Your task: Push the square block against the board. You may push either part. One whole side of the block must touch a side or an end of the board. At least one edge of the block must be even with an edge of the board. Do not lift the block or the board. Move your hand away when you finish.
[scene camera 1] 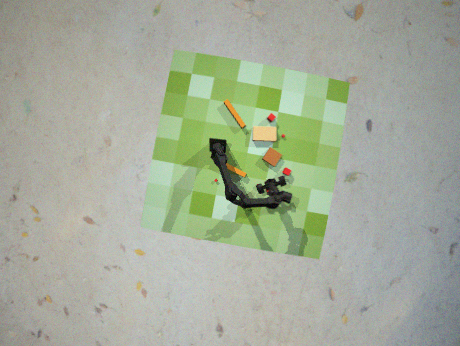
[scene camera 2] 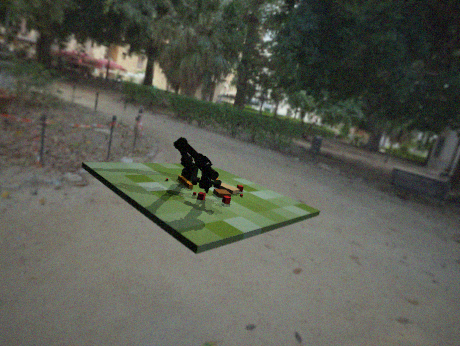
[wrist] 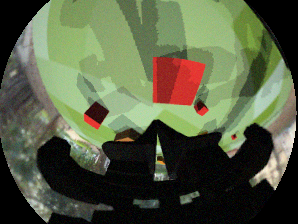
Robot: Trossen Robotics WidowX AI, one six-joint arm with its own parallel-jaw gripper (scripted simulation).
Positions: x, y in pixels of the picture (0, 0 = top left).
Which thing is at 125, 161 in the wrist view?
My gripper.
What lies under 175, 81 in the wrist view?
A red cube.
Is my gripper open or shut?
Shut.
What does my gripper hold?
Nothing.
